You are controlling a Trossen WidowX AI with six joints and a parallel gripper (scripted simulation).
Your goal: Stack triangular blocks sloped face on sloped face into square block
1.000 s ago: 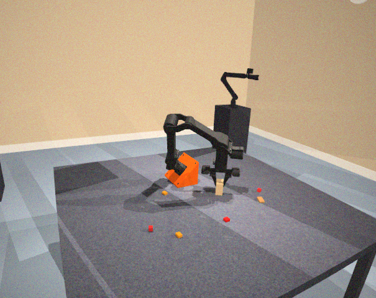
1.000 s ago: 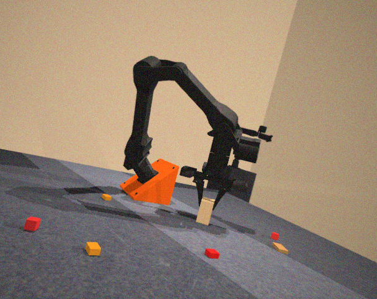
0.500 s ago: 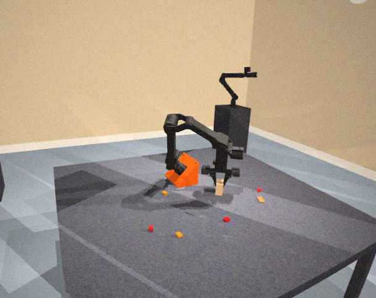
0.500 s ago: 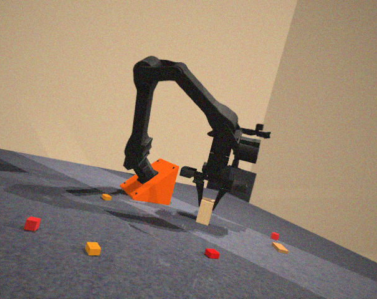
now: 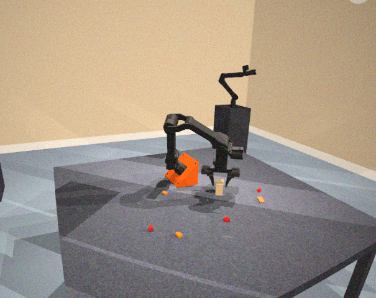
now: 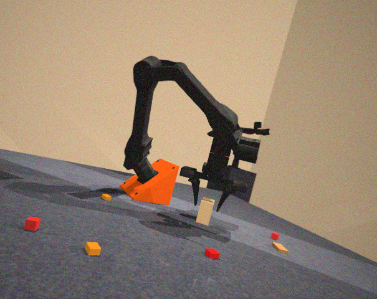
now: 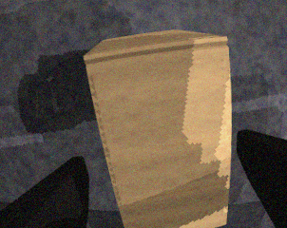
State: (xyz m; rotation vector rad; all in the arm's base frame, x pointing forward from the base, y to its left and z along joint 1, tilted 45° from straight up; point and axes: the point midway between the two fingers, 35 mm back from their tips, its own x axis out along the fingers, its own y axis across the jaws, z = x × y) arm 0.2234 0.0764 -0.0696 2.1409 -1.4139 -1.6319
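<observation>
The triangular block lies 1 cm above my gripper tip.
</observation>
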